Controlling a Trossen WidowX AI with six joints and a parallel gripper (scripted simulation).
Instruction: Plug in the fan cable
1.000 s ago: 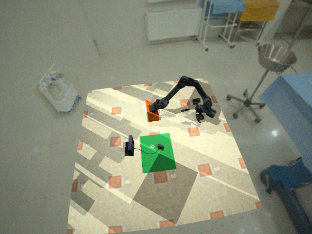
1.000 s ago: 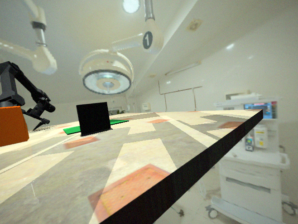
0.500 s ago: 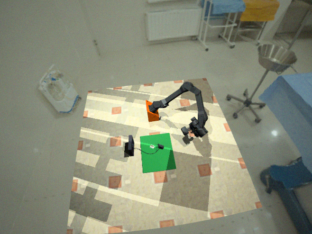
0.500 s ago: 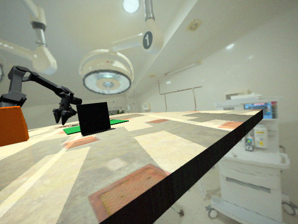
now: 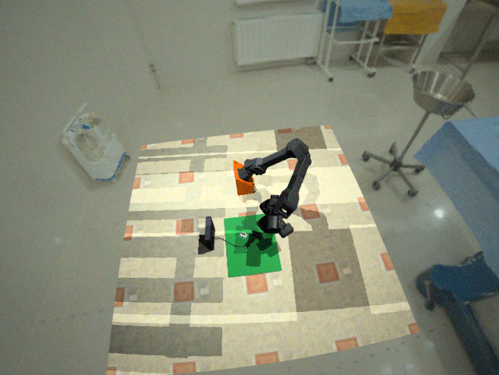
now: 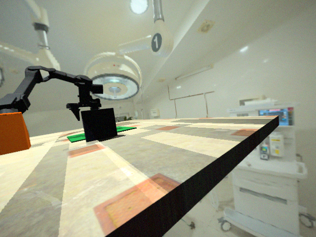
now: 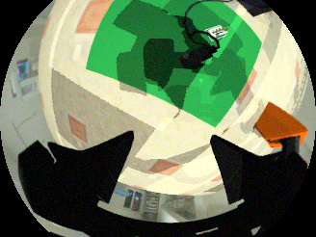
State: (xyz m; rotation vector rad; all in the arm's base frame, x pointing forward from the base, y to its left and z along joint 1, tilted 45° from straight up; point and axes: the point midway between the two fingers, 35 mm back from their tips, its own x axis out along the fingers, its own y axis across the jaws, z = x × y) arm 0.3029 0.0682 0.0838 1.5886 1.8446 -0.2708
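Right now the cable plug is 90 mm to the right of my gripper tip, 60 mm below it and 10 mm ahead of it. Also, from my gripper tip: white four-pin header 160 mm to the right, 80 mm below, 10 mm behind; then green board 130 mm to the right, 90 mm below, 30 mm ahead; then black fan 310 mm to the right, 30 mm behind, 20 mm below.
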